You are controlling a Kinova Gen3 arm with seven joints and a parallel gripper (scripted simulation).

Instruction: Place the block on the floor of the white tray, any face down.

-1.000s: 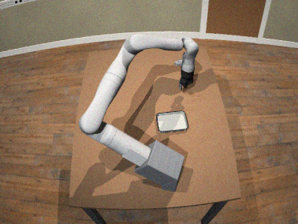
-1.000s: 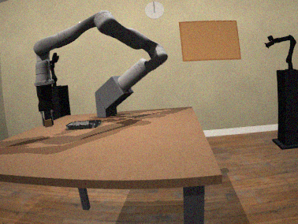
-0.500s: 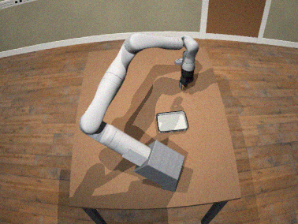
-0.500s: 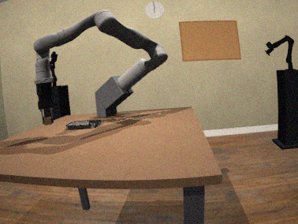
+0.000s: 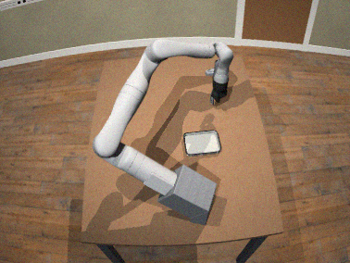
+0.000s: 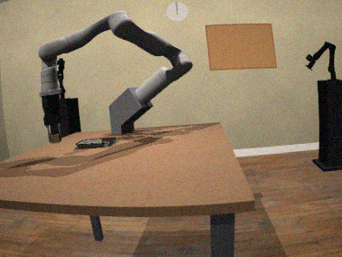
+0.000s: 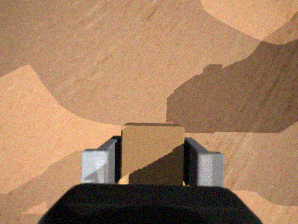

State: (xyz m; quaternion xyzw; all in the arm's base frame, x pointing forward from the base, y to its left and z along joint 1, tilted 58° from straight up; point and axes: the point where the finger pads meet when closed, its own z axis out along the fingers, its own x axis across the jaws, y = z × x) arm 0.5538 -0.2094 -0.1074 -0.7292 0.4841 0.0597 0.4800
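Now: hand 23 cm past the white tray, 7 cm to the right of it and 7 cm above it. Round my hand: tan wooden block 1 cm below.
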